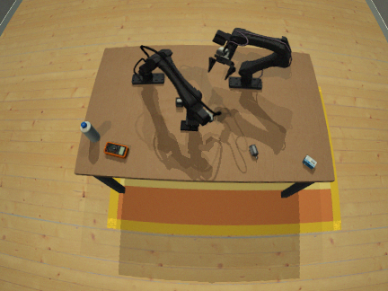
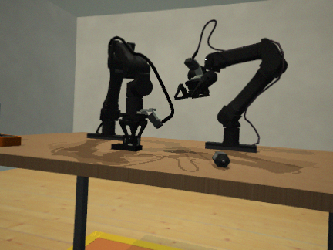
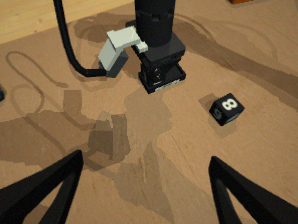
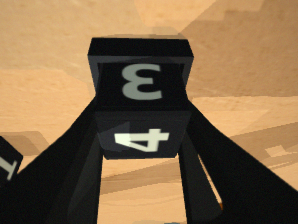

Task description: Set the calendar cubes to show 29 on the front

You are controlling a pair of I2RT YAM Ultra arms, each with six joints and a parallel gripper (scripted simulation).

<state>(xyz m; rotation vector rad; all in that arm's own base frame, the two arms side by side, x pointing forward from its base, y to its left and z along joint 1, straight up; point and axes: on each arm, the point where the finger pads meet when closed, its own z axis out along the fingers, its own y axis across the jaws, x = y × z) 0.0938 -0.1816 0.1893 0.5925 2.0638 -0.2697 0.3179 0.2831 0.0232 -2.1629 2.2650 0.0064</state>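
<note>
My right gripper is now 2 cm to the left of the black calendar tray and 2 cm above it.
</note>
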